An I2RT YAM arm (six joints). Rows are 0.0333 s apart.
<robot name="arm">
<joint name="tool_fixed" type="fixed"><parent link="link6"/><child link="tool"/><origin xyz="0 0 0" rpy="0 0 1.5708"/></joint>
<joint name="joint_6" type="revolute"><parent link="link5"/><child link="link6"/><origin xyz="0.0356 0 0.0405" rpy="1.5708 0 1.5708"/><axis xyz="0 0 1"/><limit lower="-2.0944" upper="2.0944"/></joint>
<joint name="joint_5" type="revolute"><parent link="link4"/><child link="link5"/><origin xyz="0.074 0.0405 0.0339" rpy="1.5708 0 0"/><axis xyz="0 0 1"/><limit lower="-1.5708" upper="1.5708"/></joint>
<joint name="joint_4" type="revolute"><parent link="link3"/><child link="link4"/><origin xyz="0.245 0.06 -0.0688" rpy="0 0 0"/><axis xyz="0 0 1"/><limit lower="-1.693" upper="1.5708"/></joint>
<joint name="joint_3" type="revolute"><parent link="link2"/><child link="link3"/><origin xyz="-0.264 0 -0.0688" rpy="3.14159 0 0"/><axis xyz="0 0 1"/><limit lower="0" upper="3.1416"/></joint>
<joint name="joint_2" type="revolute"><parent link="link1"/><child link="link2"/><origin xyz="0.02 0.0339 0.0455" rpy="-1.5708 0 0"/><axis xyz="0 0 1"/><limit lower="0" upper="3.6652"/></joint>
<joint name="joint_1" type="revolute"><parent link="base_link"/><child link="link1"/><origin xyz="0 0 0.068" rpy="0 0 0"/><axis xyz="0 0 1"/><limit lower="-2.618" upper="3.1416"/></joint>
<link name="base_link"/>
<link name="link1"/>
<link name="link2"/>
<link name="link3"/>
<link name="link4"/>
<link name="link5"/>
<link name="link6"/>
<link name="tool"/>
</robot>
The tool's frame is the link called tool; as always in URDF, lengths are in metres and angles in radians.
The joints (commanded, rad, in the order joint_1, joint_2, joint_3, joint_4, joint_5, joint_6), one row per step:
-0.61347, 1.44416, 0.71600, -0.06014, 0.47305, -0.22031
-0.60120, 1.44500, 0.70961, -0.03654, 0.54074, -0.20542
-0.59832, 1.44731, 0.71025, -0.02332, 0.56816, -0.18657
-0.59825, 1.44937, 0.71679, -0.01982, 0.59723, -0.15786
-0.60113, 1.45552, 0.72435, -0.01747, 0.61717, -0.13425
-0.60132, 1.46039, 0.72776, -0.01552, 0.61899, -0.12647
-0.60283, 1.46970, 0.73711, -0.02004, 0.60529, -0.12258
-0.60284, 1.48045, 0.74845, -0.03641, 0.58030, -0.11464
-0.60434, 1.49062, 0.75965, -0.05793, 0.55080, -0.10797
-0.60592, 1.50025, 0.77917, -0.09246, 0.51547, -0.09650
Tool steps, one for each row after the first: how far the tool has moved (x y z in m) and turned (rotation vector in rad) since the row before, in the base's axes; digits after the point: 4 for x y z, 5 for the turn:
0.0007, 0.0012, 0.0005, -0.04496, 0.00251, -0.04501
0.0008, -0.0005, 0.0009, -0.01828, -0.01351, -0.02799
0.0005, -0.0014, 0.0021, -0.01547, -0.01823, -0.03752
0.0006, -0.0021, 0.0011, -0.00924, -0.01455, -0.03069
0.0009, -0.0007, -0.0001, -0.00002, -0.00605, -0.00584
0.0019, -0.0013, -0.0003, 0.01089, -0.00476, 0.00634
0.0022, -0.0006, -0.0011, 0.02455, -0.00313, 0.01356
0.0016, -0.0006, -0.0015, 0.02996, -0.00011, 0.01554
0.0022, -0.0008, 0.0001, 0.03722, -0.00288, 0.01591

